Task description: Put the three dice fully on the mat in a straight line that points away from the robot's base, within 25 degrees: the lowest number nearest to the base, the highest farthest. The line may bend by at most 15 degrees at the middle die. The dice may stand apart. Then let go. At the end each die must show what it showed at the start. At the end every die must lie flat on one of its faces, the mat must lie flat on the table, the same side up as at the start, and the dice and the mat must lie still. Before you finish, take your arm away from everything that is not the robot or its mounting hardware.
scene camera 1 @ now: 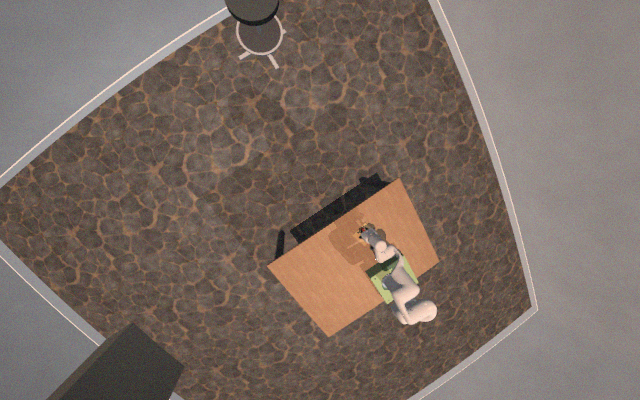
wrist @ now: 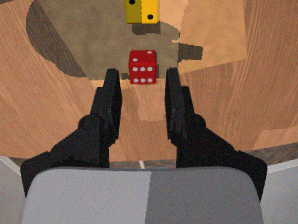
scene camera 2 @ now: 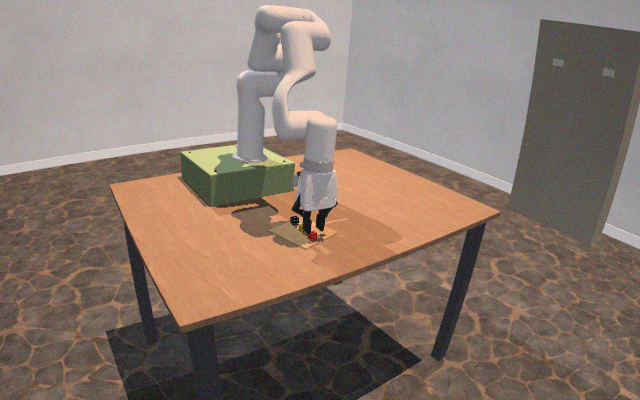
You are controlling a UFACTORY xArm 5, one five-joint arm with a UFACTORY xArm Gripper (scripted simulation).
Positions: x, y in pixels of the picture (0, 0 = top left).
Scene:
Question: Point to a tan mat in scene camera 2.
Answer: At 287, 231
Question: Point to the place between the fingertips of my gripper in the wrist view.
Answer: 142, 83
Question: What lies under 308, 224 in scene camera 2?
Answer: My gripper.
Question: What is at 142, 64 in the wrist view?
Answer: A red die.

